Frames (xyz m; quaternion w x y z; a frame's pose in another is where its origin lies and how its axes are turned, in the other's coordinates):
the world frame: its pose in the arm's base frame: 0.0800 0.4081 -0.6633 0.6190 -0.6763 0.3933 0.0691
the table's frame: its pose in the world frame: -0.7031 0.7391 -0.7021 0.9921 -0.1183 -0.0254 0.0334
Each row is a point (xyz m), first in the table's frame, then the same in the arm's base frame.
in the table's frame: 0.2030 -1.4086 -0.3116
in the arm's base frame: -0.0288 -0.0572 0.2523
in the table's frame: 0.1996 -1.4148 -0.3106
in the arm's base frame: -0.0263 -0.0543 0.2583
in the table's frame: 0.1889 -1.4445 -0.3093
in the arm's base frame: -0.0112 -0.0455 0.2847
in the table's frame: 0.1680 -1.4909 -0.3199
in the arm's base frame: 0.0071 -0.0416 0.3332
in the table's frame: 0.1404 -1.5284 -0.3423
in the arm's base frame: 0.0122 -0.0468 0.3843
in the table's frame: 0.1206 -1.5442 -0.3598
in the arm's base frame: 0.0074 -0.0530 0.4141
